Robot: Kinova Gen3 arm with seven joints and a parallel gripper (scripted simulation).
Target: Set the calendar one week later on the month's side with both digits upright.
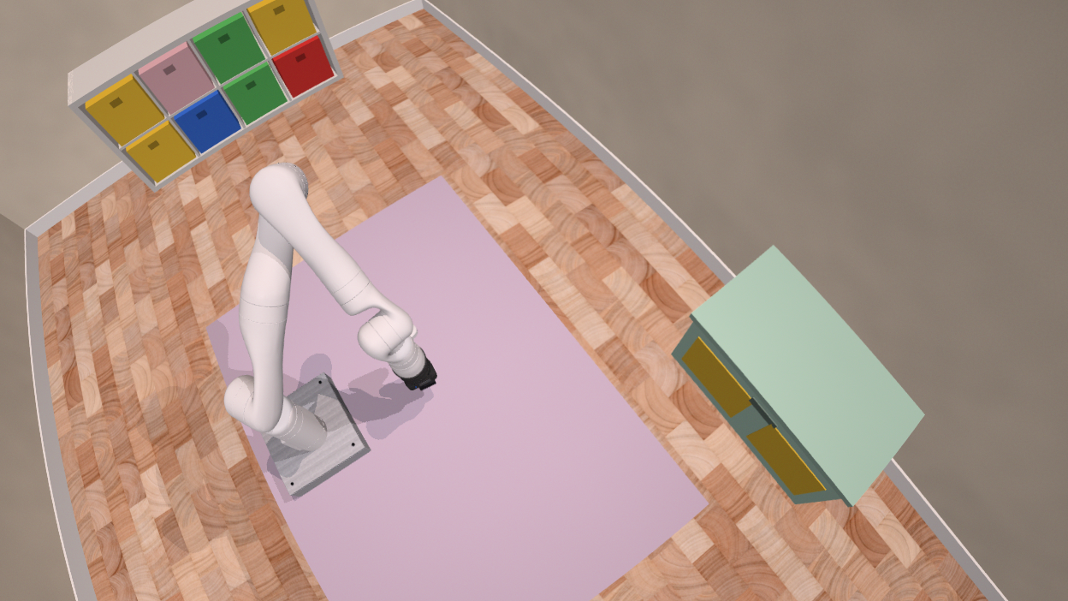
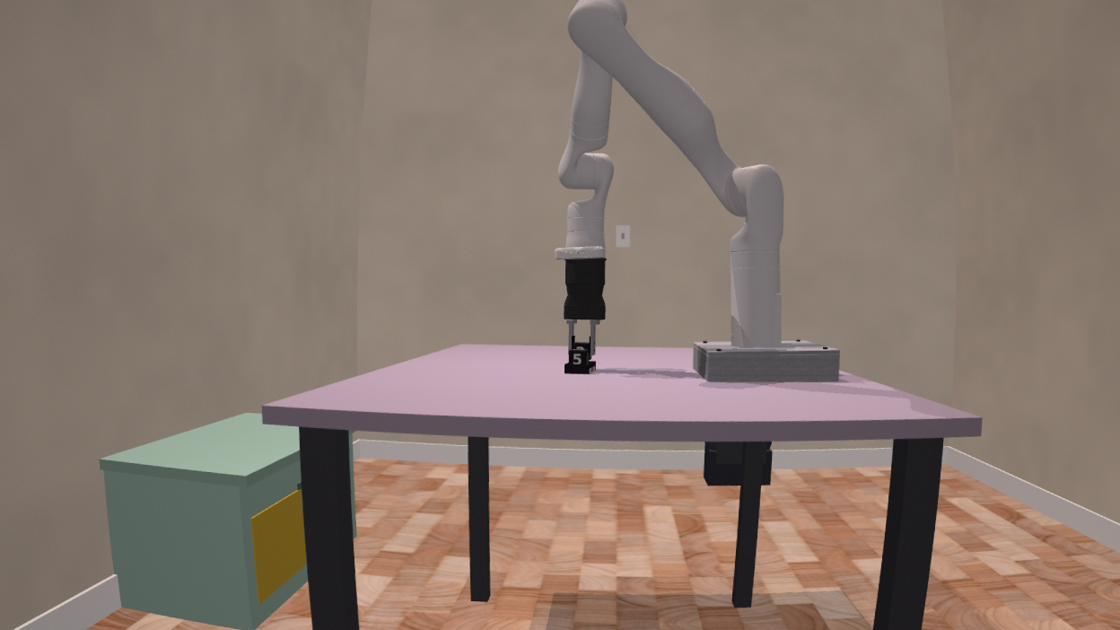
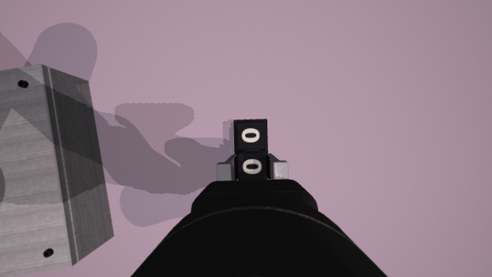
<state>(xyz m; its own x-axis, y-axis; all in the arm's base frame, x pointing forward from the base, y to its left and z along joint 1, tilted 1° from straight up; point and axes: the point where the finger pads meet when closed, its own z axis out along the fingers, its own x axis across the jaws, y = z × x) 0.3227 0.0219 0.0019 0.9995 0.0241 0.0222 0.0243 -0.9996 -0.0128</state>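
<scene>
Now: hand 1 cm above the cube. Also, from my hand: black calendar tray 2 cm to the left, 4 cm below.
</scene>
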